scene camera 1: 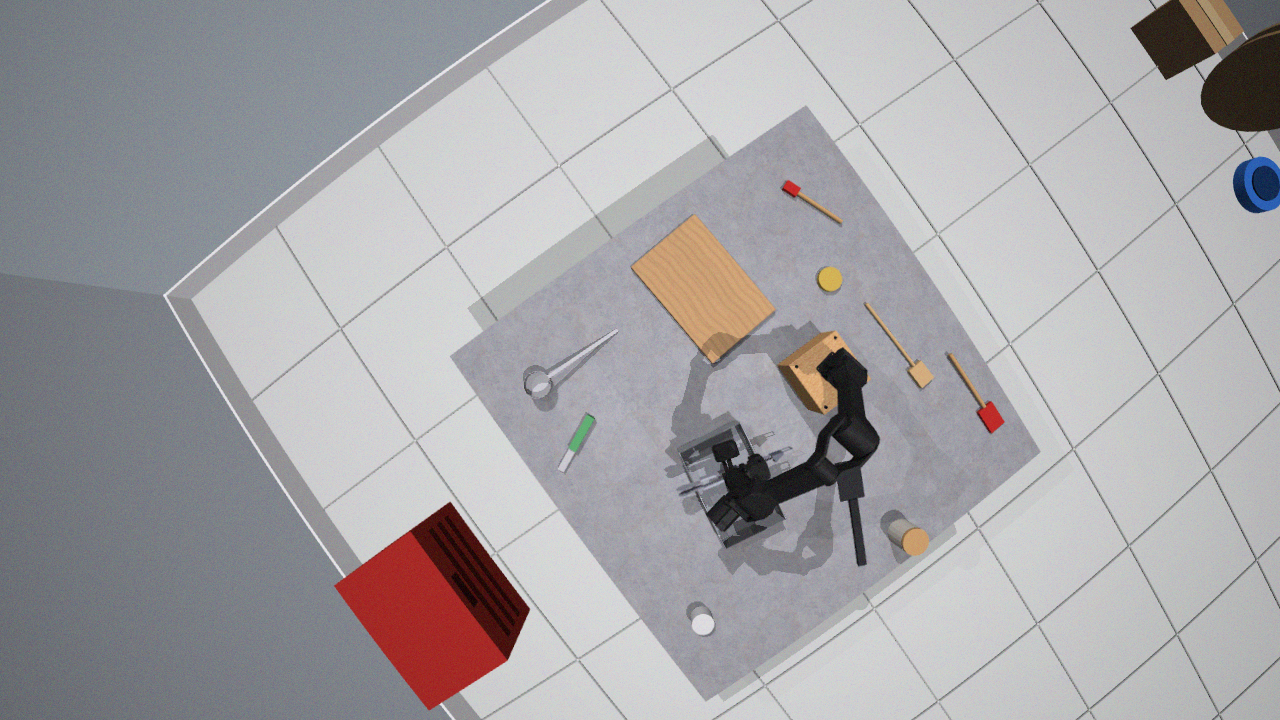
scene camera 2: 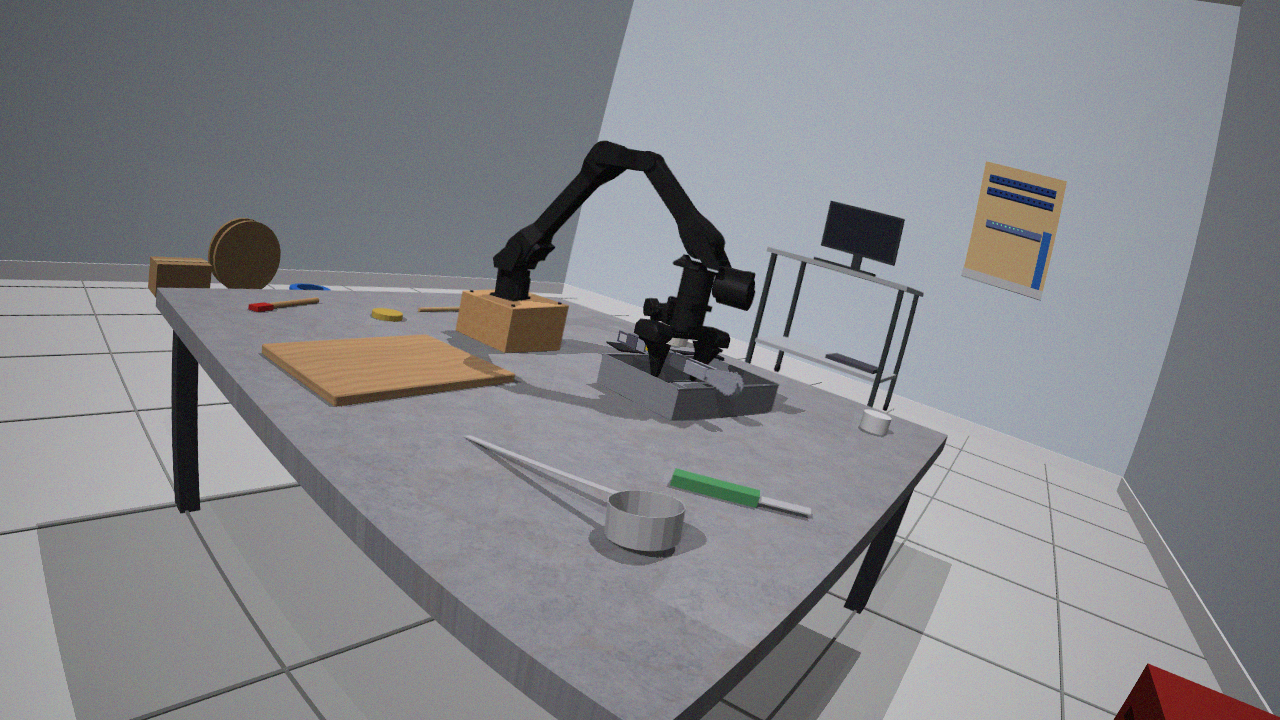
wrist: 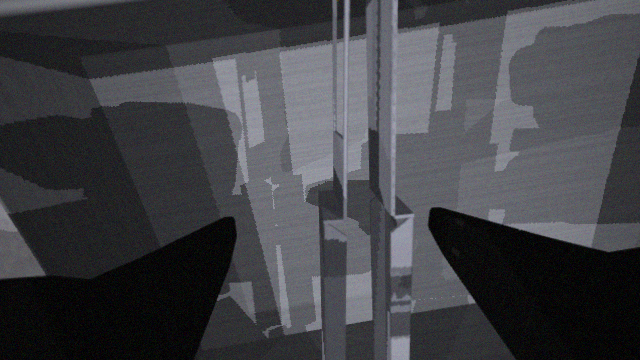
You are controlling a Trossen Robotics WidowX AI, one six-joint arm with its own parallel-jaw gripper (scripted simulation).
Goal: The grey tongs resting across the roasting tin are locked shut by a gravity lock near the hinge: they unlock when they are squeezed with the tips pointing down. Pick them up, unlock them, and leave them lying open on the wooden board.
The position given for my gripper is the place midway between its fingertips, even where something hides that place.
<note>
My gripper (scene camera 2: 673, 379) is open, holding nothing. I also see a black spatula (scene camera 1: 850, 484) and a green-handled tool (scene camera 2: 702, 484).
My gripper is seen too in scene camera 1 (scene camera 1: 726, 467) and in the wrist view (wrist: 334, 221). The wrist view does not show the black spatula: it is out of frame. The wrist view misses the green-handled tool: it is out of frame.
</note>
